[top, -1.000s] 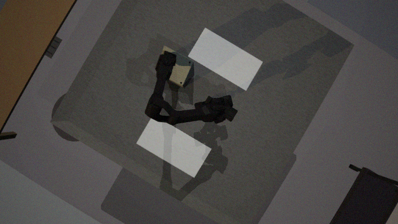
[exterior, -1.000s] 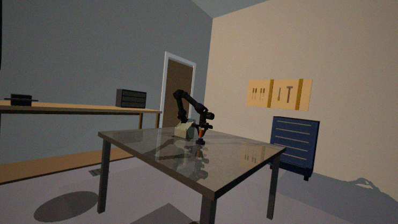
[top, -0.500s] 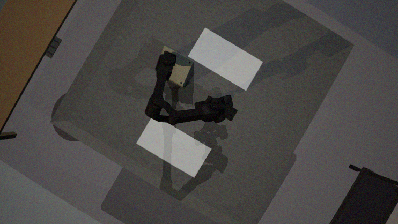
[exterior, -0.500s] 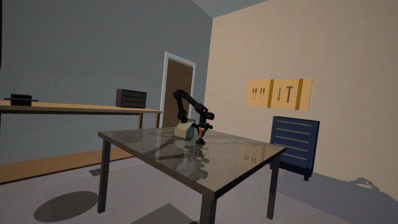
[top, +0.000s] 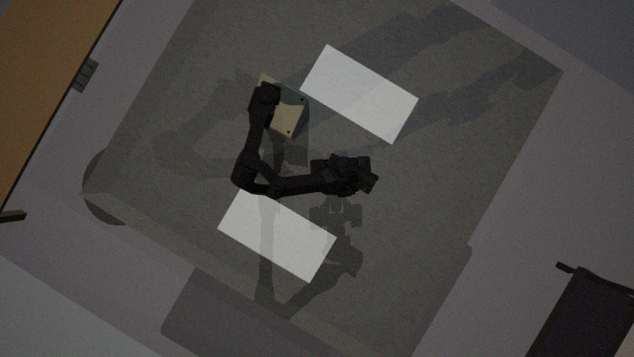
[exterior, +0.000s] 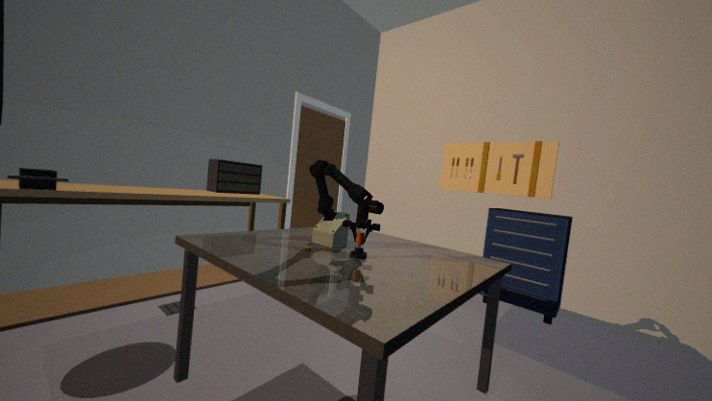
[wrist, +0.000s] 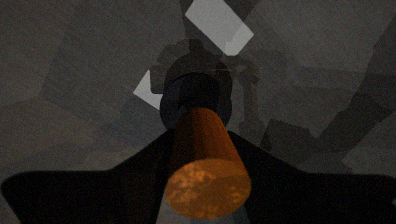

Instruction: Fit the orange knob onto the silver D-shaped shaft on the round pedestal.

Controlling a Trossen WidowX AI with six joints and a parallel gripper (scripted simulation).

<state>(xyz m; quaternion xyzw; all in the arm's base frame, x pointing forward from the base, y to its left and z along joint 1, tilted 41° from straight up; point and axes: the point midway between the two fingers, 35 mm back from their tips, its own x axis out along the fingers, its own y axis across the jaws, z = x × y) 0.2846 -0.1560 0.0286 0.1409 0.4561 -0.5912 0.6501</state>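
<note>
Right now the orange knob is 3 cm above my gripper tip. Also, from my gripper tip: dark round pedestal: 4 cm below.
</note>
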